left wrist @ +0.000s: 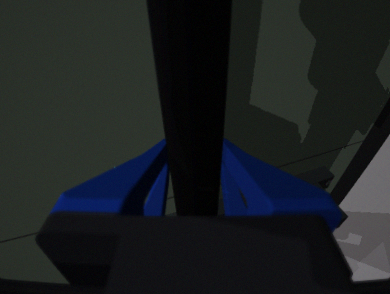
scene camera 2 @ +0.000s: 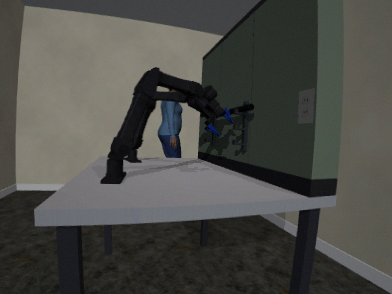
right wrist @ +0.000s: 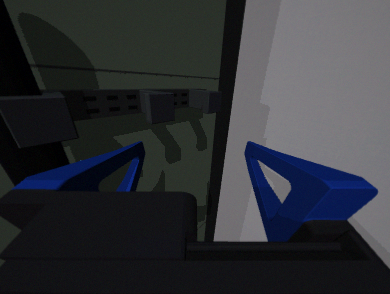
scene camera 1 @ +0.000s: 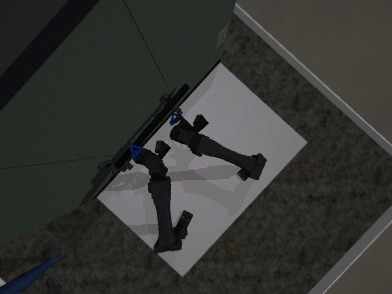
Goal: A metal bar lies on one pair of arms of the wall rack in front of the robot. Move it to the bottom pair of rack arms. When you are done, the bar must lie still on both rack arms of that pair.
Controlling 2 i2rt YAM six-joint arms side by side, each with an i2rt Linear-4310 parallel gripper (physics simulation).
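The black metal bar [scene camera 1: 159, 117] [scene camera 2: 244, 108] [left wrist: 192, 65] runs along the wall at the height of the top of the wall rack [scene camera 2: 245, 137] [right wrist: 112, 103]. In the right wrist view the bar [right wrist: 15, 70] passes at the left, partly hidden by the block-shaped top rack arm [right wrist: 40, 120]; the two lower arms of that strip are free of it. Whether the bar bears on the arms is unclear. My left gripper [scene camera 1: 136, 151] [left wrist: 195, 147] is shut on the bar. My right gripper [scene camera 2: 226, 129] [right wrist: 194, 147] is open, in front of the rack and below the bar.
The green wall [scene camera 1: 65, 115] [scene camera 2: 280, 75] stands behind the rack, with a dark strip along its foot. The pale table [scene camera 1: 260, 115] [scene camera 2: 200, 187] lies below both arms. A wall outlet [scene camera 1: 223, 36] [scene camera 2: 306, 106] is beyond the rack. A person [scene camera 2: 170, 122] stands behind the table.
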